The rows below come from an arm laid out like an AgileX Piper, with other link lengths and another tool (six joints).
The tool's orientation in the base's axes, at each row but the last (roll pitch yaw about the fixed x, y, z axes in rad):
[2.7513 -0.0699 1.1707]
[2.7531 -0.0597 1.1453]
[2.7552 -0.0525 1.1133]
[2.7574 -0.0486 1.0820]
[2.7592 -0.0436 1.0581]
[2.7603 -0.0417 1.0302]
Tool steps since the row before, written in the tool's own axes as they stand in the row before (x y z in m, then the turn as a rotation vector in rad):
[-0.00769 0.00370 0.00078 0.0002 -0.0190 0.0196]
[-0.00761 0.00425 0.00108 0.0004 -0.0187 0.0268]
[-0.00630 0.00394 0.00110 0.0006 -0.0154 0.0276]
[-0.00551 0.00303 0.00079 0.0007 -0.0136 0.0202]
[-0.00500 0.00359 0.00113 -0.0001 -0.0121 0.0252]
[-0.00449 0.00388 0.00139 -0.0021 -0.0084 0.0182]
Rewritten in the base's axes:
[0.00042 -0.00856 0.00015 -0.0085 0.0058 -0.0253]
[0.00080 -0.00874 0.00016 -0.0056 0.0050 -0.0318]
[0.00086 -0.00746 0.00013 -0.0025 0.0037 -0.0313]
[0.00015 -0.00633 0.00014 -0.0036 0.0040 -0.0238]
[0.00081 -0.00620 0.00007 -0.0010 0.0019 -0.0279]
[0.00122 -0.00597 -0.00003 -0.0015 -0.0006 -0.0201]

